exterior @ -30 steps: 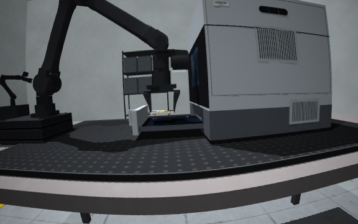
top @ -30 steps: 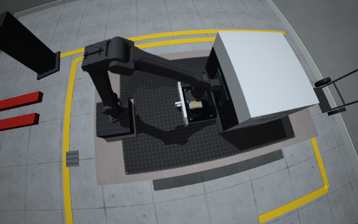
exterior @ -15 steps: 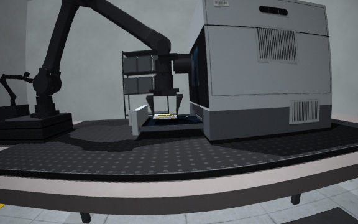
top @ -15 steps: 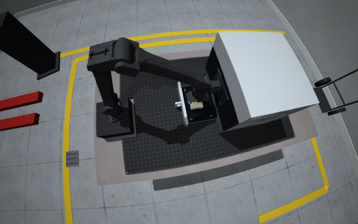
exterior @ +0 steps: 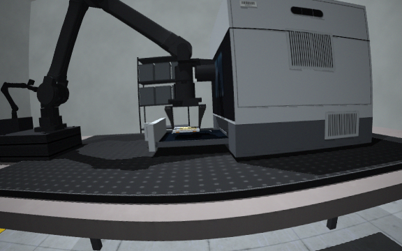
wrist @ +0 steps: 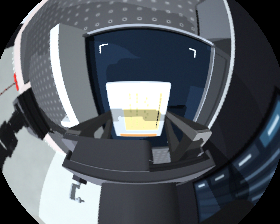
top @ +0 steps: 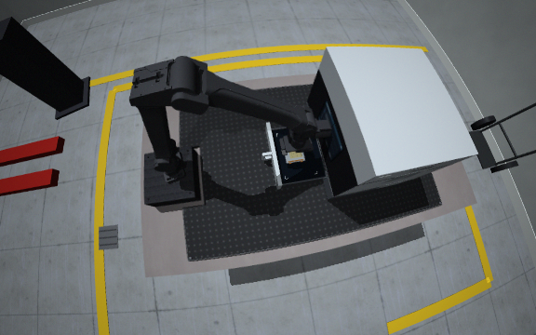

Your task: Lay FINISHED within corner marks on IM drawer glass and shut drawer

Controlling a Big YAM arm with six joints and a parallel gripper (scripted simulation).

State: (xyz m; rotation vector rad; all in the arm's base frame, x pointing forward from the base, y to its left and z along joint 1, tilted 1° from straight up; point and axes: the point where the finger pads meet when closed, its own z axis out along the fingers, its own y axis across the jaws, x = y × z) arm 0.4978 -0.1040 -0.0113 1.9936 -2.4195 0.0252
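The finished cassette is 10 mm to the right of my hand. From my hand the other things lie so: drawer (20 mm ahead, 10 mm to the right, 10 mm below).
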